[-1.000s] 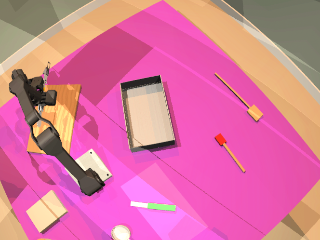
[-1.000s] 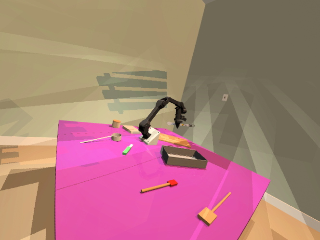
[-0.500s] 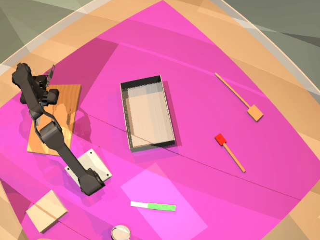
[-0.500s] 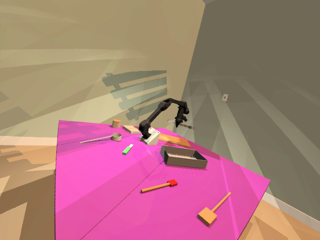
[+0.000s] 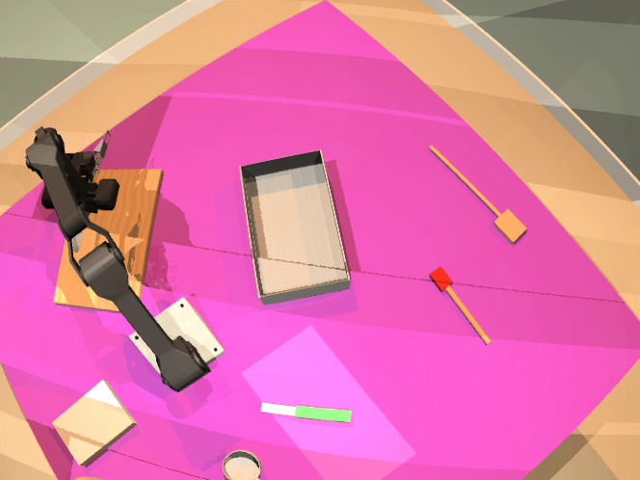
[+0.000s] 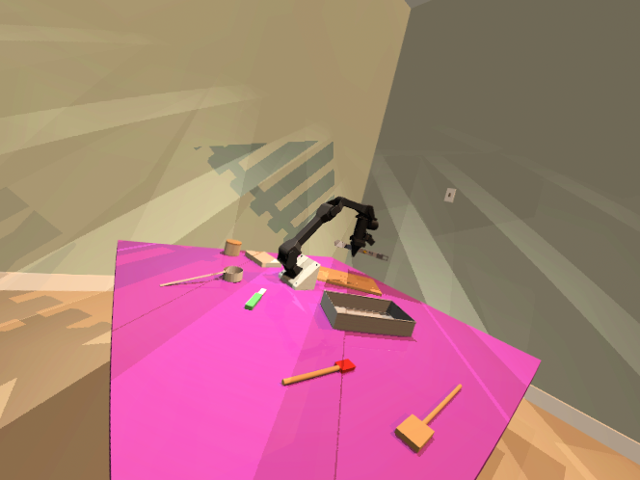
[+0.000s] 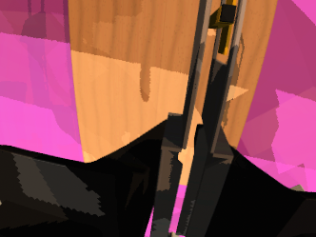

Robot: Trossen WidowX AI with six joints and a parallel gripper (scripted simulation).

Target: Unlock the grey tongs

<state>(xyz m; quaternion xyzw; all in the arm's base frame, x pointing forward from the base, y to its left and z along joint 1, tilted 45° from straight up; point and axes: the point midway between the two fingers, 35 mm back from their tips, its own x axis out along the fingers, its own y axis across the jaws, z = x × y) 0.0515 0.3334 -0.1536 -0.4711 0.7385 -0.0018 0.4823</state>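
My gripper tip is now 140 mm above the wooden board, 20 mm to the right of it and 20 mm past it. Also, from my gripper tip: white block 320 mm to the right, 320 mm behind, 130 mm below; green-handled tool 590 mm to the right, 140 mm below, 70 mm ahead.
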